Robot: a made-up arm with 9 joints.
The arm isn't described. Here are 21 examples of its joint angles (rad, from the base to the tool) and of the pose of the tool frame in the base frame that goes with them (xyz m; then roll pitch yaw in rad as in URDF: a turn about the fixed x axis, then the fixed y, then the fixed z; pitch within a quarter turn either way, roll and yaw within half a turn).
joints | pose
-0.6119 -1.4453 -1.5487 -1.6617 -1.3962 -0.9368 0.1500 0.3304 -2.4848 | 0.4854 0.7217 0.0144 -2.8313 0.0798 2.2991
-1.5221 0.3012 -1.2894 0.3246 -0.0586 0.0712 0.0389 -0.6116 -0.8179 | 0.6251 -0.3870 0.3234 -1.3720 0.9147 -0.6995
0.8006 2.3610 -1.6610 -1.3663 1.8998 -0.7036 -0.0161 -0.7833 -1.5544 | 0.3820 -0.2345 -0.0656 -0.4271 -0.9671 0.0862
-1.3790 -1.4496 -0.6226 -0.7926 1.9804 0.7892 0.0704 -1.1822 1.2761 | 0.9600 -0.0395 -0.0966 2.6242 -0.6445 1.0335
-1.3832 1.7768 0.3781 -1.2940 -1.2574 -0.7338 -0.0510 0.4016 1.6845 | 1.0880 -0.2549 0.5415 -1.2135 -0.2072 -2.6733
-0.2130 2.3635 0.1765 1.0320 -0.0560 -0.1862 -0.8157 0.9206 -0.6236 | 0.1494 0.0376 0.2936 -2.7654 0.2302 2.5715
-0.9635 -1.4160 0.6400 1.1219 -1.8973 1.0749 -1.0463 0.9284 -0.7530 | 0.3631 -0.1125 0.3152 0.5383 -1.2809 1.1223
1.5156 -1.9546 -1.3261 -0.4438 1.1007 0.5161 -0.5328 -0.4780 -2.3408 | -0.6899 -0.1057 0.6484 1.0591 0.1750 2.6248
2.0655 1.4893 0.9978 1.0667 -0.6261 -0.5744 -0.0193 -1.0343 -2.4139 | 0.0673 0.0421 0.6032 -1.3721 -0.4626 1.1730
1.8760 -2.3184 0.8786 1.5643 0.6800 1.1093 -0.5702 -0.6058 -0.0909 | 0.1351 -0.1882 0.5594 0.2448 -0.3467 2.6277
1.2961 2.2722 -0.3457 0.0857 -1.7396 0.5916 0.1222 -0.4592 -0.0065 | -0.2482 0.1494 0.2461 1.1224 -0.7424 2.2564
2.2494 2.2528 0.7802 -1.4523 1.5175 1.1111 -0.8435 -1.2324 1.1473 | -0.5085 -0.3243 1.1670 0.7841 0.8020 -1.2506
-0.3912 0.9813 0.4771 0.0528 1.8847 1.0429 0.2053 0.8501 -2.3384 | 0.5816 -0.0344 0.3161 1.2077 0.3709 0.7206
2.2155 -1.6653 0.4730 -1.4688 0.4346 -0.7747 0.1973 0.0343 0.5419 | 0.1035 -0.9388 0.6791 1.2290 0.6501 1.0873
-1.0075 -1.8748 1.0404 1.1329 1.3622 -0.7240 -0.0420 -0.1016 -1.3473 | 0.2065 0.0737 0.3818 -2.7847 0.7244 2.0501
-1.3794 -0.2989 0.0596 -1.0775 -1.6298 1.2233 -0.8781 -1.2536 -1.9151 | 0.7090 -0.5186 0.1555 0.1898 -0.2943 -0.9214
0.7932 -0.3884 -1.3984 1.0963 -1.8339 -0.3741 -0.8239 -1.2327 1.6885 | -0.0526 0.1437 0.1668 2.0857 -0.6202 2.6502
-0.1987 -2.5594 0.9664 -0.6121 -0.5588 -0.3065 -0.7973 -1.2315 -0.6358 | -0.2365 0.2500 0.2229 -1.1886 0.3707 -1.8748
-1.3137 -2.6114 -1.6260 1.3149 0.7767 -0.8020 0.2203 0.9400 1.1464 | 0.4076 -0.2893 0.3226 1.8802 -0.3743 -0.6280
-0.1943 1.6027 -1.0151 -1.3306 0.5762 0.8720 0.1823 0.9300 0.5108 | 0.2893 -0.2103 -0.1787 1.8354 1.0734 -2.3698
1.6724 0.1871 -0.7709 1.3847 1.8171 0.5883 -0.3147 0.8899 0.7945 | -0.3940 -0.2169 0.5399 1.6473 0.1172 -0.6525
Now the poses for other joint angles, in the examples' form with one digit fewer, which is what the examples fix.
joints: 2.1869 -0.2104 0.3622 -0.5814 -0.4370 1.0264 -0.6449 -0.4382 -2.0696
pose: -0.060 -0.622 0.283 1.595 1.117 -1.546
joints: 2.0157 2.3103 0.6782 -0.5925 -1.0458 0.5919 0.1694 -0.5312 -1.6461
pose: -0.547 0.036 0.752 0.793 -0.267 2.571
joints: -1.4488 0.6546 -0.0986 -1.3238 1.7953 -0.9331 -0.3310 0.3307 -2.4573
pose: 0.944 -0.420 0.242 -1.951 -0.450 0.695
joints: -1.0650 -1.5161 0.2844 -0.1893 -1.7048 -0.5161 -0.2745 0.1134 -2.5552
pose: 0.180 0.079 -0.037 -0.802 -0.315 1.539
